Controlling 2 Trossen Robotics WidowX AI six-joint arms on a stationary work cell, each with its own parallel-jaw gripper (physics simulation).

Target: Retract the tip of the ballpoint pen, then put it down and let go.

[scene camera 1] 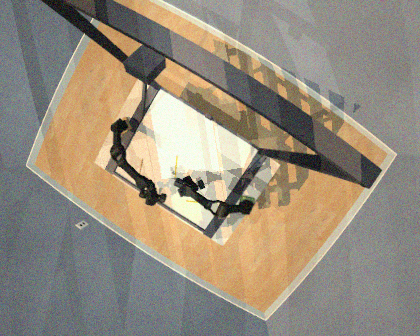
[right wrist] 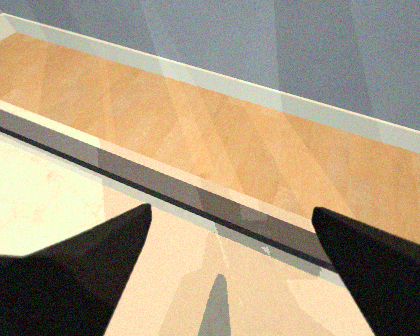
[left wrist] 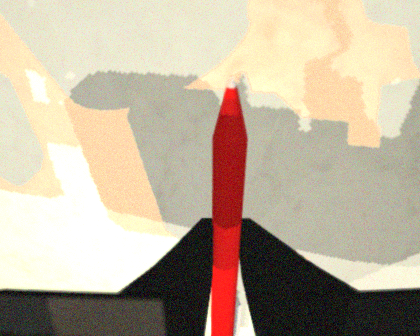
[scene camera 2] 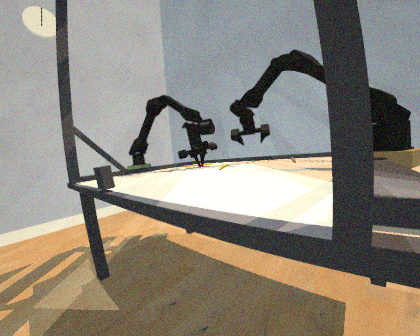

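Note:
A red ballpoint pen is held by my left gripper. In the left wrist view the pen's tapered end points up the picture, away from the fingers, with a small pale point at its end; whether this is an extended tip is hard to tell. In scene camera 2 the pen's lower end is close to the table top; whether it touches is unclear. The rest of the pen is partly hidden by the fingers. My right gripper is open and empty, above the table.
A thin yellow stick and another yellow stick lie on the table near the left gripper. A thin brownish stick lies beside the right arm. Dark frame posts stand around the table. A dark rail runs along its edge.

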